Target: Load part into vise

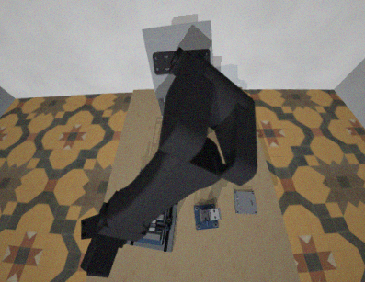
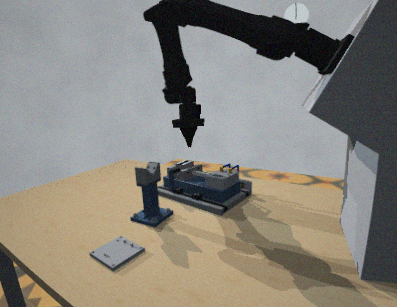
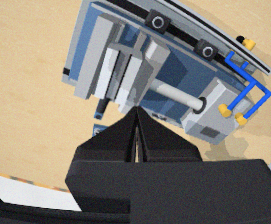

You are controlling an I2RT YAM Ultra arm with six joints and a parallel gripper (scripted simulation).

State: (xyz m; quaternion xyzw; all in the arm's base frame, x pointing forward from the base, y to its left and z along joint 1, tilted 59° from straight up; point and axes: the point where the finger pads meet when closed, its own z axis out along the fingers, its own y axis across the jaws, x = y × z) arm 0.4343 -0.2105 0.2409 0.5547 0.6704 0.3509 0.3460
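Right now the part is 20 mm ahead of my hand and 70 mm below it. Also, from my hand: fixed jaw 50 mm ahead, 100 mm below; then moving jaw 10 mm behind, 10 mm to the left, 100 mm below; then work stop 30 mm ahead, 50 mm to the left, 80 mm below.
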